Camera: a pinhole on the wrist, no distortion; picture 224 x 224 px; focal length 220.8 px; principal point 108.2 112.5 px. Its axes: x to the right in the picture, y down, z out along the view. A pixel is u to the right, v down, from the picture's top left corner.
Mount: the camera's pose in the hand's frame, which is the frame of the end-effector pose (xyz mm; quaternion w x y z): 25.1 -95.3 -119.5 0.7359 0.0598 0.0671 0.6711
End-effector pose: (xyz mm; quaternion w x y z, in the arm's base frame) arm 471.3 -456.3 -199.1 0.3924 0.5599 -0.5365 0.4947
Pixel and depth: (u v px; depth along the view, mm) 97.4 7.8 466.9
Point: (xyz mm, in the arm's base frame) 626.2 -800.9 67.9
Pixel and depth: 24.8 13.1 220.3
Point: 656.8 -546.0 -48.1
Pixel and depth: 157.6 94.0 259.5
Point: 520.8 -599.6 -126.4
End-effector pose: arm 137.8 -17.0 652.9 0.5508 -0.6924 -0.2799 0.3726
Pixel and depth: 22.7 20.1 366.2
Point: 94.3 343.8 823.3
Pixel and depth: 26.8 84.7 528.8
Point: -84.3 403.8 858.8
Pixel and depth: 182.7 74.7 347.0
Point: 53.2 219.5 580.3
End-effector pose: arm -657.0 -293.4 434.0 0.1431 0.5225 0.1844 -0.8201
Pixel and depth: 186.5 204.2 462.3
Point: -887.7 -533.4 621.8
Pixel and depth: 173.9 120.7 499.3
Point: -978.0 -515.6 469.4
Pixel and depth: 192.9 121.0 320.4
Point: -835.6 -411.0 431.0
